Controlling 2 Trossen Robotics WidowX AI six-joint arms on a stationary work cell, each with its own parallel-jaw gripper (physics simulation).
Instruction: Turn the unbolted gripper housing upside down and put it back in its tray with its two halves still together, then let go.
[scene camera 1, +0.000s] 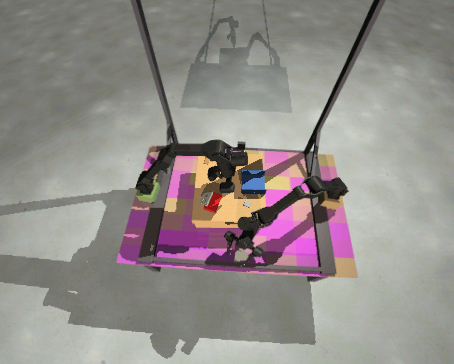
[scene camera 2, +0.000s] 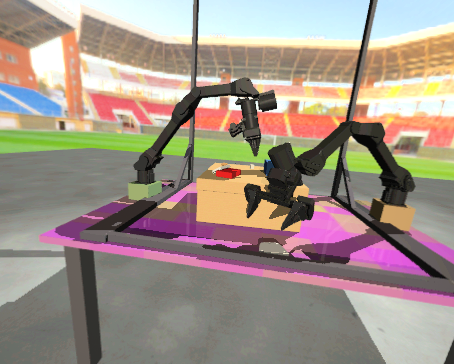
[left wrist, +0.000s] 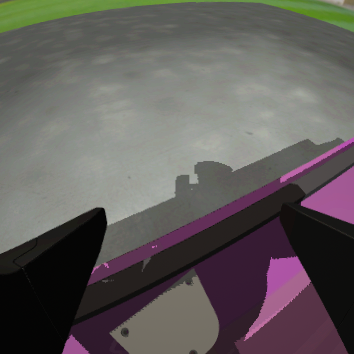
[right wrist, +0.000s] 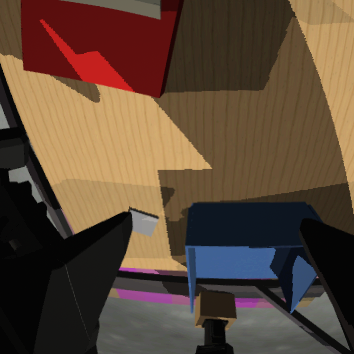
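Where they show: left gripper, fingertip midpoint: (scene camera 1: 235, 259) (scene camera 2: 263, 222) (left wrist: 194, 213); right gripper, fingertip midpoint: (scene camera 1: 232, 183) (scene camera 2: 256, 155) (right wrist: 217, 223); left arm's base, origin of the base link: (scene camera 1: 333, 193) (scene camera 2: 392, 203) (right wrist: 214, 323); right arm's base, origin of the base link: (scene camera 1: 147, 188) (scene camera 2: 145, 182).
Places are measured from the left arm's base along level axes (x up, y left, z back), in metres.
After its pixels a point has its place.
Note:
A red tray (scene camera 1: 213, 204) @(z -0.622, x 0.091, y 0.221 m) (scene camera 2: 229, 173) @(z -0.616, x 0.088, y 0.253 m) (right wrist: 95, 46) @(z -0.620, x 0.091, y 0.200 m) lies on the wooden block (scene camera 1: 225, 217) @(z -0.554, x 0.071, y 0.268 m) (scene camera 2: 218, 202) @(z -0.640, x -0.011, y 0.281 m) (right wrist: 105, 140) @(z -0.550, x 0.071, y 0.207 m). A grey housing part (scene camera 1: 206, 198) @(z -0.661, x 0.097, y 0.198 m) (right wrist: 130, 5) @(z -0.640, x 0.102, y 0.176 m) sits at the tray's end. A flat grey plate with screw holes (scene camera 1: 241, 256) @(z -0.447, x -0.073, y 0.404 m) (scene camera 2: 270, 248) @(z -0.451, x -0.073, y 0.406 m) (left wrist: 168, 323) @(z -0.446, x -0.073, y 0.403 m) lies on the pink table by the front rail. My left gripper (scene camera 1: 243, 247) (scene camera 2: 269, 218) @(z -0.476, x 0.012, y 0.441 m) (left wrist: 194, 213) @(z -0.476, x 0.012, y 0.441 m) is open and empty, a little above that plate. My right gripper (scene camera 1: 221, 180) (scene camera 2: 255, 149) @(z -0.546, x 0.145, y 0.119 m) (right wrist: 217, 223) @(z -0.546, x 0.145, y 0.119 m) is open and empty, high above the block between the tray and the blue bin.
A blue open bin (scene camera 1: 253, 181) @(z -0.447, x 0.079, y 0.051 m) (scene camera 2: 268, 167) @(z -0.493, x 0.106, y 0.130 m) (right wrist: 246, 242) @(z -0.507, x 0.121, y 0.088 m) stands on the block's far right. A small grey piece (scene camera 1: 246, 204) @(z -0.465, x 0.075, y 0.184 m) (right wrist: 143, 221) @(z -0.465, x 0.074, y 0.175 m) lies on the block near it. A dark frame rail (scene camera 1: 233, 263) @(z -0.481, x -0.070, y 0.446 m) (left wrist: 197, 242) @(z -0.491, x -0.070, y 0.453 m) runs along the table's front edge. Two tall posts rise at the back.

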